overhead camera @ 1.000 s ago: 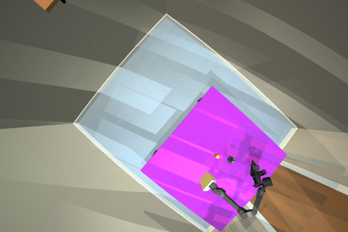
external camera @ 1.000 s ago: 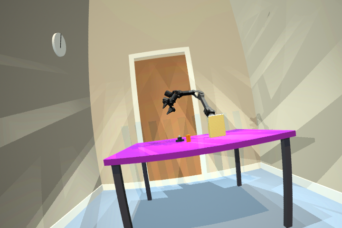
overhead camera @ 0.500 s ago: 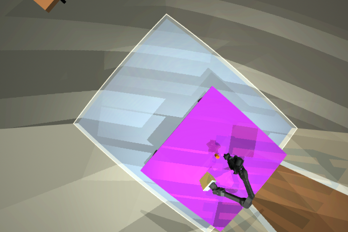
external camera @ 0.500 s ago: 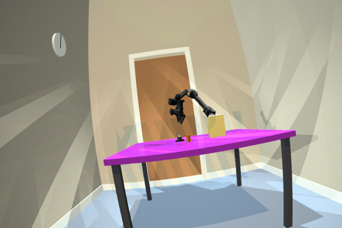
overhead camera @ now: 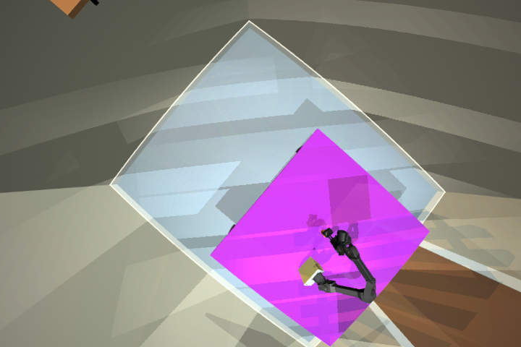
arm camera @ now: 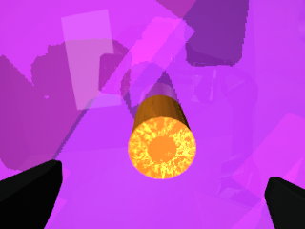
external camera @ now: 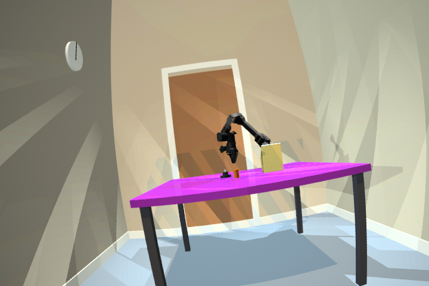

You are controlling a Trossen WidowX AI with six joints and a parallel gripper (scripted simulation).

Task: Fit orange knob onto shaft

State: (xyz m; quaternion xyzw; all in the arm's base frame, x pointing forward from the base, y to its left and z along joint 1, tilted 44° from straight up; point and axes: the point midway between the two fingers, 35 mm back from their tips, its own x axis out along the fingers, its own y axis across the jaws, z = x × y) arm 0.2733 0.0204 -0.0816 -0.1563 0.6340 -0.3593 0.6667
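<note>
My gripper tip is 60 mm above the orange knob and 10 mm past it. Round my gripper tip: round pedestal: 180 mm to the right, 70 mm below, 50 mm ahead.
</note>
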